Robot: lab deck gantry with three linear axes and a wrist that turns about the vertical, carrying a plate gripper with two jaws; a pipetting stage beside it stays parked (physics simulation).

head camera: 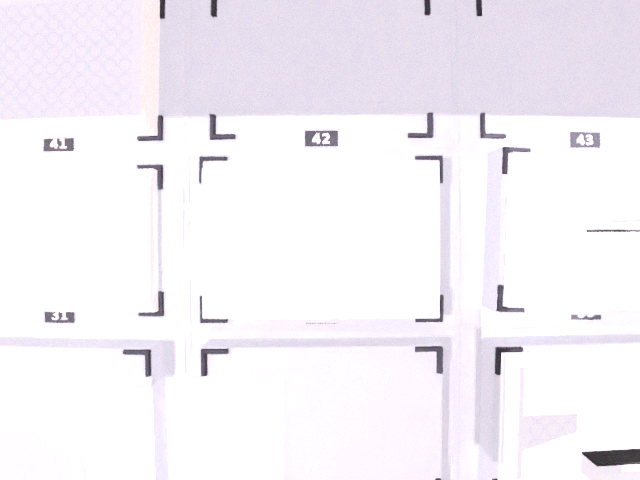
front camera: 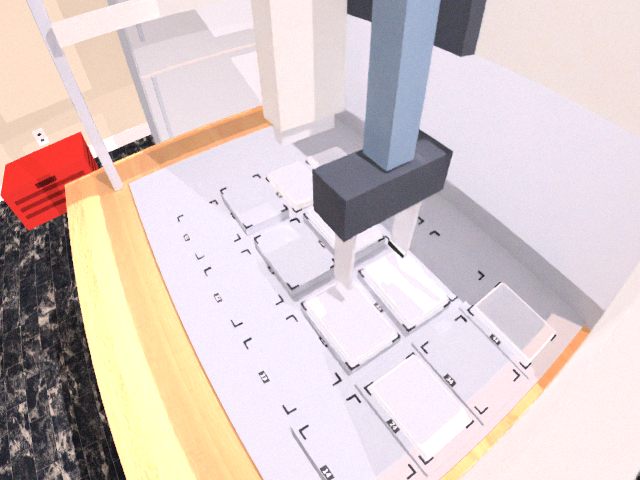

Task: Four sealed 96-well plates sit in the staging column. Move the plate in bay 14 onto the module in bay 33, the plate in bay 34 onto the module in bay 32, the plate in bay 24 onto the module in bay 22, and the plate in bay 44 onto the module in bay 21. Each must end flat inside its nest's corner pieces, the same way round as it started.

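Frame: origin at the robot's base, x left, y back, z up, level; metres.
Seen in the pictures: gripper, between the fingertips: [head camera: 624, 342] [front camera: 371, 265]; robot's base, origin of its link: [front camera: 178, 218].
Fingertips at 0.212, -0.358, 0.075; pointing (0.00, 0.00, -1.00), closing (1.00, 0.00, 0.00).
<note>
Offsets run from my fingertips to a thing's top centre, as dx, dy, dz. "*": to the spot under its first point.
My gripper [front camera: 375, 270] [head camera: 612, 343] is open and empty, its two pale jaws hanging above the nests around bay 33. The plate from bay 34 @[* +0.050, +0.083, -0.041] [front camera: 361, 235] [head camera: 320, 237] lies flat on the module in bay 32, partly behind the gripper in the front view. A white plate @[+0.047, -0.037, -0.041] [front camera: 405, 289] [head camera: 558, 191] lies on the module in bay 33. The plate in bay 24 @[* -0.068, -0.194, -0.046] [front camera: 416, 403] and the plate in bay 44 @[* +0.141, -0.197, -0.046] [front camera: 511, 322] sit in their nests. Bays 14 and 34 hold no plate. The module in bay 22 @[-0.061, +0.130, -0.053] [front camera: 294, 255] [head camera: 361, 413] and the module in bay 21 @[-0.062, +0.294, -0.053] [front camera: 253, 204] [head camera: 72, 413] look bare.
A pale block @[-0.062, -0.035, -0.041] [front camera: 351, 325] fills bay 23, beside bay 33. Another pale block @[+0.045, +0.294, -0.060] [front camera: 293, 181] stands at bay 31. The pipetting stage's cream column [front camera: 289, 67] stands behind the far nests. A wooden rim @[* -0.409, +0.277, -0.085] [front camera: 103, 289] borders the deck. A red cabinet [front camera: 49, 178] stands on the floor at left.
</note>
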